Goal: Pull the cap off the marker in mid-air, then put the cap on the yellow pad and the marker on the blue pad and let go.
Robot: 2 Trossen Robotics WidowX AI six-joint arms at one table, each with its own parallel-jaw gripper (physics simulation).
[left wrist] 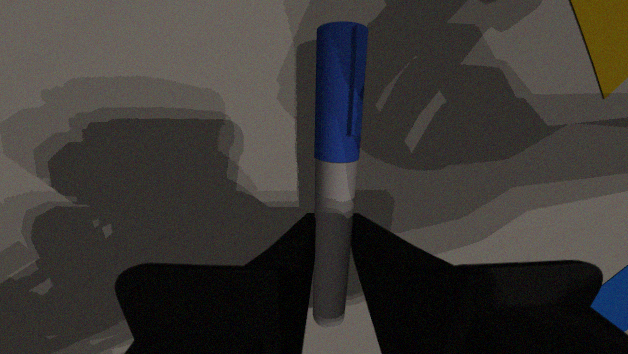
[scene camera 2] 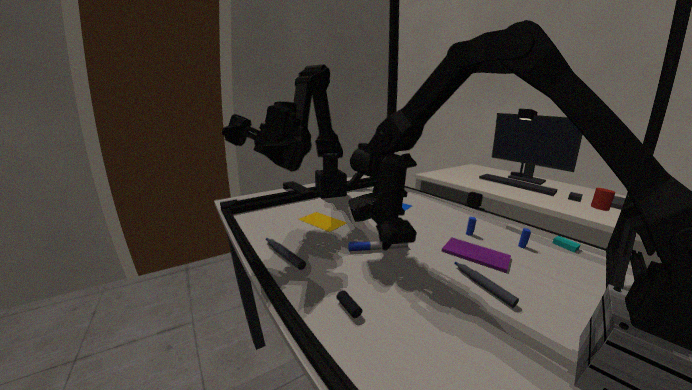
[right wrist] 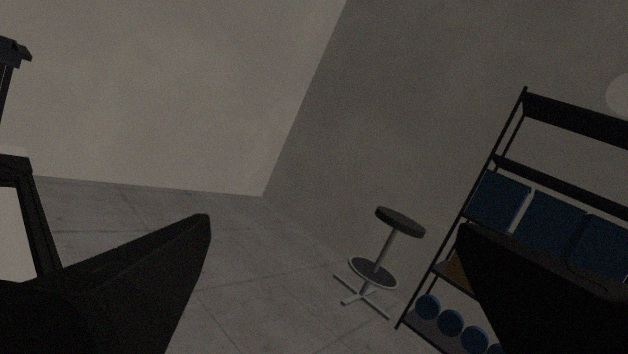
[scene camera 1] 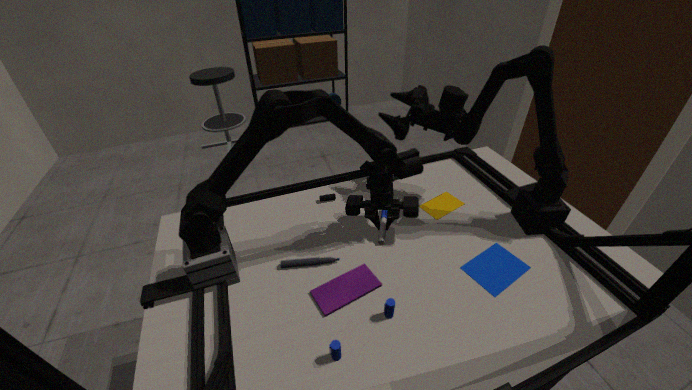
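Pixels of known places: left gripper, fingertip midpoint: (left wrist: 332,221) (scene camera 2: 383,247) (scene camera 1: 383,229); right gripper, fingertip midpoint: (scene camera 2: 241,139) (right wrist: 335,231) (scene camera 1: 384,103); left arm's base, link origin: (scene camera 2: 662,323) (scene camera 1: 205,245); right arm's base, link origin: (scene camera 2: 330,172) (scene camera 1: 544,198).
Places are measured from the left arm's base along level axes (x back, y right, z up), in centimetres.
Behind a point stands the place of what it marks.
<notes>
The marker has a pale body (scene camera 1: 383,231) @[y 5.1, x -43.4, z -8.2 cm] (scene camera 2: 377,246) @[y 1.0, x -44.8, z -8.7 cm] (left wrist: 334,260) @[y 4.0, x -43.8, z -8.1 cm] and a blue cap (scene camera 1: 384,214) @[y -0.8, x -46.9, z -8.0 cm] (scene camera 2: 359,246) @[y -2.4, x -47.1, z -8.5 cm] (left wrist: 340,95) @[y -2.0, x -47.6, z -8.0 cm] seated on one end. It lies level, on or very close to the table. My left gripper (scene camera 1: 384,223) @[y 3.1, x -44.5, z -9.6 cm] (left wrist: 332,221) @[y 3.1, x -44.5, z -9.6 cm] points down and is shut on the marker's body; the cap sticks out beyond the fingers. My right gripper (scene camera 1: 386,105) @[y -22.6, x -57.6, z 15.4 cm] (right wrist: 335,231) @[y -22.6, x -57.6, z 15.4 cm] is open and empty, raised high behind the table. The yellow pad (scene camera 1: 442,205) @[y 1.2, x -66.3, z -9.9 cm] (scene camera 2: 320,220) @[y 0.6, x -66.9, z -9.9 cm] (left wrist: 607,40) @[y 2.9, x -61.5, z -9.9 cm] and the blue pad (scene camera 1: 495,270) @[y 27.2, x -63.0, z -9.9 cm] (scene camera 2: 407,206) @[y 30.8, x -58.0, z -9.9 cm] (left wrist: 615,300) @[y 25.3, x -61.1, z -9.9 cm] lie flat, with nothing on them.
A purple block (scene camera 1: 345,290) @[y 17.6, x -27.0, z -9.1 cm] (scene camera 2: 475,254) @[y 15.5, x -27.3, z -9.1 cm], two upright blue cylinders (scene camera 1: 389,308) @[y 27.3, x -32.7, z -6.0 cm] (scene camera 1: 335,350) @[y 31.1, x -19.4, z -5.7 cm], a grey pen (scene camera 1: 307,262) @[y 7.0, x -21.5, z -8.3 cm] (scene camera 2: 487,284) @[y 5.3, x -21.0, z -8.4 cm], another grey pen (scene camera 2: 286,253) @[y -16.9, x -53.8, z -8.1 cm], a black cylinder (scene camera 1: 327,198) @[y -14.9, x -34.8, z -8.4 cm] (scene camera 2: 349,304) @[y -16.4, x -34.3, z -8.0 cm] and a teal block (scene camera 2: 566,244) @[y 38.4, x -9.6, z -8.7 cm] are on the table. Dark rails run along its edges.
</notes>
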